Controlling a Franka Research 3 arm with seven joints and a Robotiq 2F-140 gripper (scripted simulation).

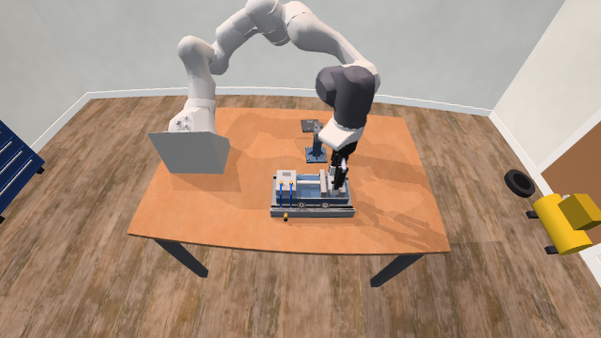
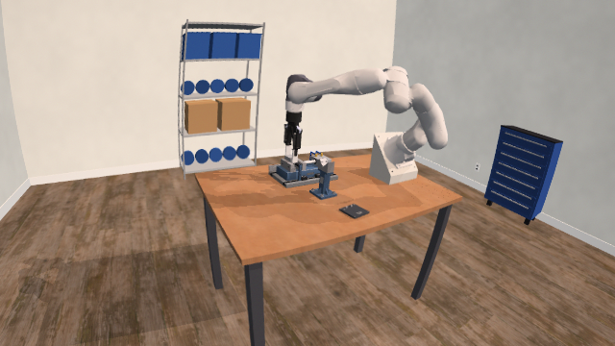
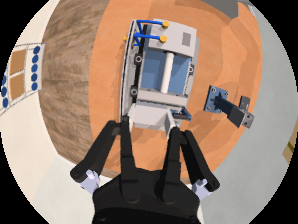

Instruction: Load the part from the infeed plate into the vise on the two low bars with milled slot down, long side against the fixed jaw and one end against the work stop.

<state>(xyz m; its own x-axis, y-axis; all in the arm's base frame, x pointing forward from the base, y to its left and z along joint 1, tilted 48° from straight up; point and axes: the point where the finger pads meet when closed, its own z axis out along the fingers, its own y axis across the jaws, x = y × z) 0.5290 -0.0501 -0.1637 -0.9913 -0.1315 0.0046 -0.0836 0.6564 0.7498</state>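
My gripper is now 30 mm above the part. Also, from my hand: fixed jaw 40 mm below, 30 mm ahead, 20 mm to the left; air cylinder 160 mm behind, 40 mm below, 10 mm to the left; vise 80 mm below, 70 mm behind, 10 mm to the left.
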